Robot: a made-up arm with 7 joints. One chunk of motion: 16 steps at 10 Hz.
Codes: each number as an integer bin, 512 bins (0 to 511) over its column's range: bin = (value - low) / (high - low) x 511, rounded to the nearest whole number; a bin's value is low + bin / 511 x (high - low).
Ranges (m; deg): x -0.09..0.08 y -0.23..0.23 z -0.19..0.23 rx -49..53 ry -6..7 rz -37..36
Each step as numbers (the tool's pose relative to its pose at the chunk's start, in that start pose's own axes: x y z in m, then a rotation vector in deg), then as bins.
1 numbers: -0.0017 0.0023 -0.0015 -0.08 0.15 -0.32
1 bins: 265 258 229 245 242 257
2 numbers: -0.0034 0.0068 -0.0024 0.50 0.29 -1.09
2 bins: 260 263 228 248 247 251
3 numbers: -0.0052 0.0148 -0.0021 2.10 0.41 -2.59
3 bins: 255 272 229 256 252 241
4 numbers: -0.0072 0.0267 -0.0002 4.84 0.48 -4.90
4 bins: 249 285 231 270 255 225
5 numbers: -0.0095 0.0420 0.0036 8.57 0.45 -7.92
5 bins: 242 302 236 288 254 204
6 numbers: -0.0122 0.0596 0.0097 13.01 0.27 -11.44
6 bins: 234 322 243 311 246 179
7 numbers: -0.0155 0.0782 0.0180 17.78 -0.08 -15.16
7 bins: 224 342 253 335 233 153
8 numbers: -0.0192 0.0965 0.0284 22.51 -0.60 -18.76
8 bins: 213 363 266 358 212 128
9 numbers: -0.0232 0.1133 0.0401 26.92 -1.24 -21.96
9 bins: 201 381 280 380 187 105
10 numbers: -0.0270 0.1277 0.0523 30.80 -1.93 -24.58
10 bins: 189 397 295 400 160 87
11 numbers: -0.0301 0.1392 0.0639 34.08 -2.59 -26.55
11 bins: 180 410 309 416 134 73
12 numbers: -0.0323 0.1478 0.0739 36.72 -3.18 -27.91
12 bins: 173 420 321 429 111 64
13 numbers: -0.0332 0.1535 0.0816 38.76 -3.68 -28.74
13 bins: 171 426 330 440 91 58
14 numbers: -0.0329 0.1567 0.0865 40.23 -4.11 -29.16
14 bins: 172 430 336 447 74 55
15 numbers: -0.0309 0.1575 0.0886 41.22 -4.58 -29.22
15 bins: 178 430 339 452 56 54
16 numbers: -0.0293 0.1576 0.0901 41.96 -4.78 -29.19
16 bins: 182 431 341 456 48 55
